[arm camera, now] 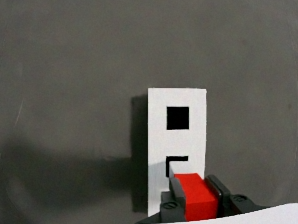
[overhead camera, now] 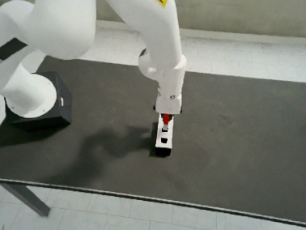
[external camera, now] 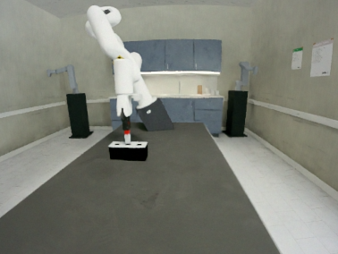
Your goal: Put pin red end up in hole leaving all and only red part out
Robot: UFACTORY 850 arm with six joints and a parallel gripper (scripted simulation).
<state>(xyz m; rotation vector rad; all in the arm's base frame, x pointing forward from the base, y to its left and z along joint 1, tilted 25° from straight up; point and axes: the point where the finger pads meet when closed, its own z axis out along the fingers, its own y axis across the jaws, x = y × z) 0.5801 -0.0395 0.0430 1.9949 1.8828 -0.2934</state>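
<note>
Now: the pin 10 mm below my hand. Also, from my hand: block 140 mm below.
</note>
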